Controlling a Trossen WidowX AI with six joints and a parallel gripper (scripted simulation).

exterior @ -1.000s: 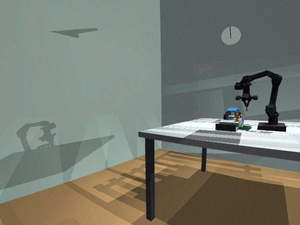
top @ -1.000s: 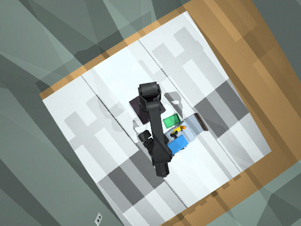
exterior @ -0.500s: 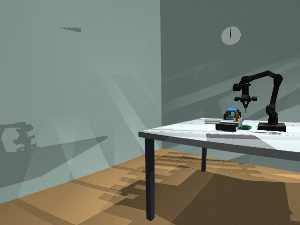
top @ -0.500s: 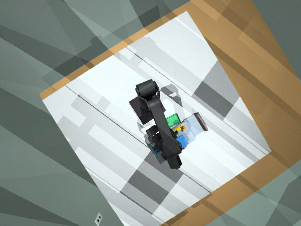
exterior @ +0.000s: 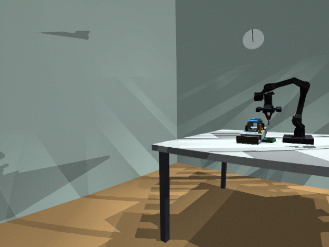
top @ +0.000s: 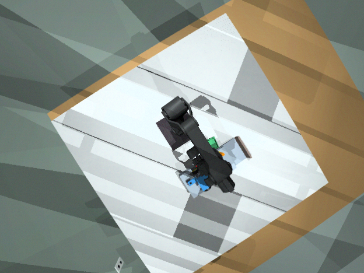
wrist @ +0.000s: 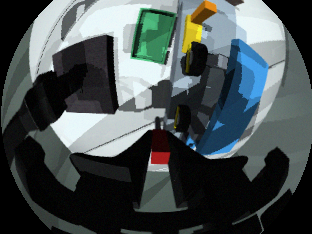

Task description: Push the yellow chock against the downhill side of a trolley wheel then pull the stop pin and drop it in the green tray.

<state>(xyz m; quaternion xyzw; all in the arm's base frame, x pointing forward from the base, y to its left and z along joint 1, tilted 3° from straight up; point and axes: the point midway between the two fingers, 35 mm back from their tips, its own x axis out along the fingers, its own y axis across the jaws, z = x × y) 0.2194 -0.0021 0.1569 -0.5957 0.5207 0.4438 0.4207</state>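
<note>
My gripper tip is now 16 cm above the green tray, 12 cm to the right of it and 3 cm past it. The rest, counted from my gripper tip: blue trolley: 10 cm ahead, 5 cm below, 4 cm to the left; yellow chock: 13 cm to the left, 7 cm below, 3 cm ahead; red-headed stop pin: right at my gripper tip.
</note>
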